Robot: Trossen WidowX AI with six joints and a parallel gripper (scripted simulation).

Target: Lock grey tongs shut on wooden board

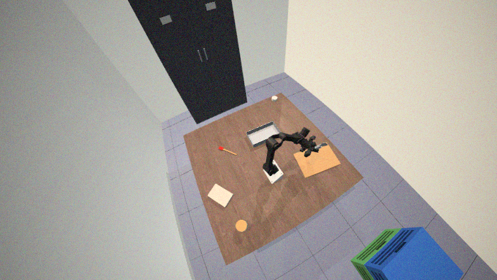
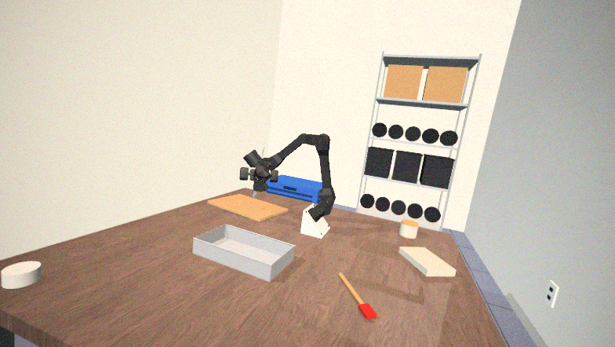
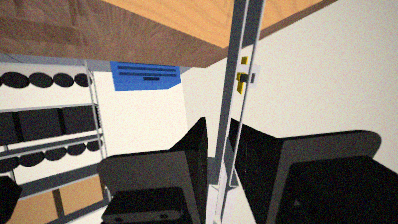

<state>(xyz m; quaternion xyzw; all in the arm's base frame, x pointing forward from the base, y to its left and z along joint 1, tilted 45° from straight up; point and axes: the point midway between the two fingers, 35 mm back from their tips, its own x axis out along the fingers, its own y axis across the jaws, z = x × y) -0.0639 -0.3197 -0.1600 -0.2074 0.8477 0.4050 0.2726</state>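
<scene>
Now: gripper tip 170 mm above the orange wooden board, 40 mm to the left of it and 10 mm past it. Also, from my gripper tip: pale block: 850 mm to the left, 160 mm below, 130 mm ahead; then red spatula: 640 mm to the left, 520 mm ahead, 170 mm below; then grey roasting tin: 470 mm ahead, 240 mm to the left, 150 mm below.
</scene>
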